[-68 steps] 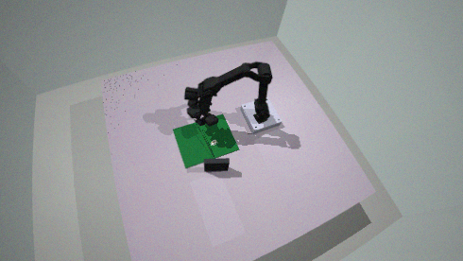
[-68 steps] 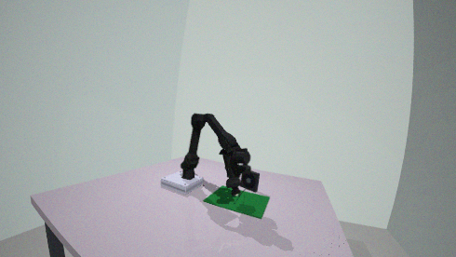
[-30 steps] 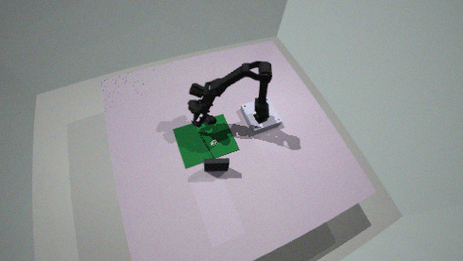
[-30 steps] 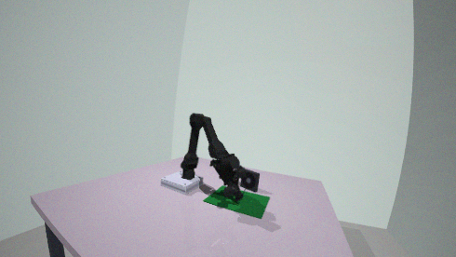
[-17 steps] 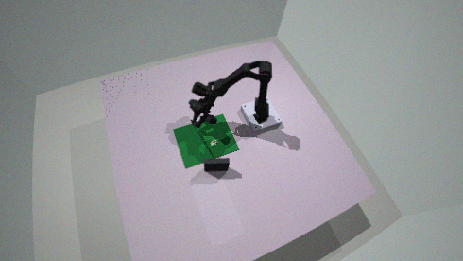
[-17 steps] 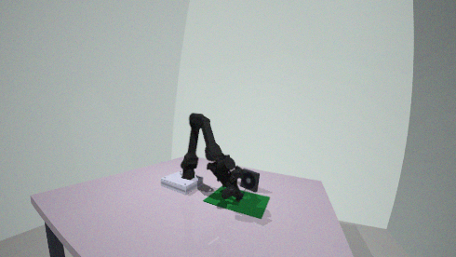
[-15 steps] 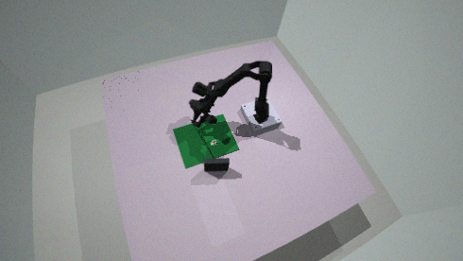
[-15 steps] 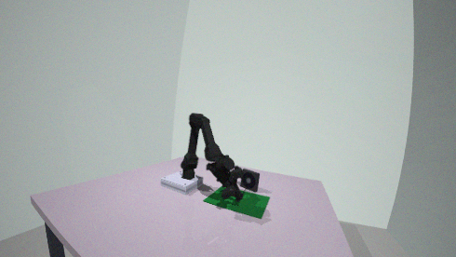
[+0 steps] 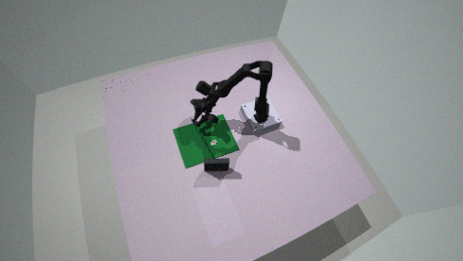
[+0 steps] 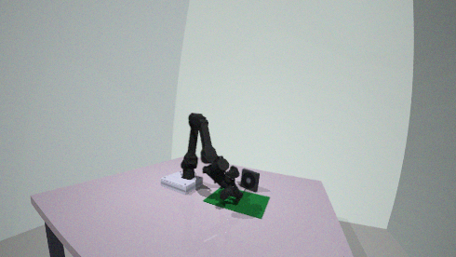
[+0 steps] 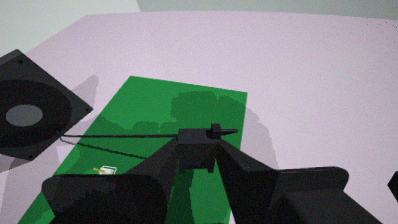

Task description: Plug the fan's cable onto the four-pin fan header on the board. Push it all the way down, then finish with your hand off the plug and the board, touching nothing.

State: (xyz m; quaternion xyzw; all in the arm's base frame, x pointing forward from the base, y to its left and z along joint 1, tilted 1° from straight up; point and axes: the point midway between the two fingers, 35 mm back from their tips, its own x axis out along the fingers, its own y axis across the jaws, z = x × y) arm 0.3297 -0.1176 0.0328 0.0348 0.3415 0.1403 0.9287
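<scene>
Now: the green board 20 mm behind my gripper tip, 80 mm to the left of it and 80 mm below it. The rest, counted from my gripper tip: white four-pin fan header 50 mm behind, 120 mm to the left, 70 mm below; black fan plug 10 mm behind, 10 mm below; black fan 10 mm behind, 250 mm to the left, 10 mm below.
</scene>
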